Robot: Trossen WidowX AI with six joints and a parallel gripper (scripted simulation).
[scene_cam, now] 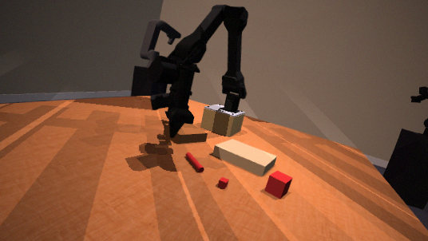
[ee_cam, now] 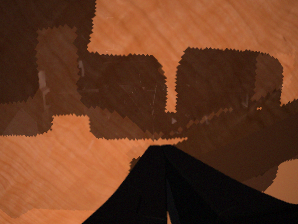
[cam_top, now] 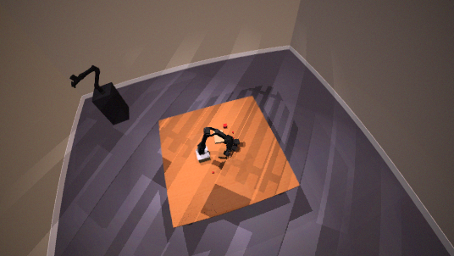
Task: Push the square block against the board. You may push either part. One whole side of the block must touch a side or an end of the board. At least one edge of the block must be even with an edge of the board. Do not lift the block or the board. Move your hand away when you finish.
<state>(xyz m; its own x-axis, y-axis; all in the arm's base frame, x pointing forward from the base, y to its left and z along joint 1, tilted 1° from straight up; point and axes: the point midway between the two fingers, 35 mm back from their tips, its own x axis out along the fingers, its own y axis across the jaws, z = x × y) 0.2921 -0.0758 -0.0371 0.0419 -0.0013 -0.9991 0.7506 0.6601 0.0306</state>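
The flat brown square block lies 7 cm behind my gripper tip. From my gripper tip the other things lie so: pale long board 5 cm behind, 22 cm to the left; then red rod 8 cm ahead, 12 cm to the left, 1 cm below.
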